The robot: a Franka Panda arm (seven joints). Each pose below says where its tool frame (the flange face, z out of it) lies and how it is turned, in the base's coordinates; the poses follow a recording.
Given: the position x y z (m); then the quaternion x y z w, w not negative.
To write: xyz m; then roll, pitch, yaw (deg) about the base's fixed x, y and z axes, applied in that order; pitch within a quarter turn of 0, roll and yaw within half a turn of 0. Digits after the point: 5 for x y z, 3 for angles.
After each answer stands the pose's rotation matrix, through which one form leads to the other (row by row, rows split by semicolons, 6 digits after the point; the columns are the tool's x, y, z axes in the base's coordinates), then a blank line. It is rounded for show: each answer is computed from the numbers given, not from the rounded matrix.
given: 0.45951 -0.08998 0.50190 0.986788 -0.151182 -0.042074 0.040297
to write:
0.45951 -0.08998 0.50190 174.694 4.063 -17.609
0.950748 -0.294978 -0.095221; -0.301760 -0.951040 -0.066807; -0.070852 0.092251 -0.993212

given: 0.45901 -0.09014 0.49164 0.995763 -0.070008 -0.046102 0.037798
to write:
0.45901 -0.09014 0.49164 175.294 4.963 -8.247
0.985947 -0.135938 -0.097106; -0.142908 -0.987340 -0.068821; -0.086521 0.081731 -0.992892

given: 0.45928 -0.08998 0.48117 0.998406 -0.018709 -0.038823 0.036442
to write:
0.45928 -0.08998 0.48117 175.731 4.368 -2.310
0.996285 -0.034529 -0.078886; -0.040188 -0.996644 -0.071315; -0.076159 0.074221 -0.994330

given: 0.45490 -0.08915 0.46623 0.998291 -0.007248 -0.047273 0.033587
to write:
0.45490 -0.08915 0.46623 176.098 5.388 -1.016
0.995425 -0.011296 -0.094871; -0.017647 -0.997639 -0.066374; -0.093898 0.067744 -0.993274

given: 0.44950 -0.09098 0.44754 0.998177 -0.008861 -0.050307 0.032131
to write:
0.44950 -0.09098 0.44754 176.252 5.731 -1.205
0.994781 -0.014457 -0.101000; -0.020923 -0.997778 -0.063253; -0.099861 0.065036 -0.992874

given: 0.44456 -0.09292 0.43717 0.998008 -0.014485 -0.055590 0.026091
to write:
0.44456 -0.09292 0.43717 176.904 6.327 -1.834
0.993400 -0.026011 -0.111714; -0.031813 -0.998219 -0.050468; -0.110203 0.053688 -0.992458

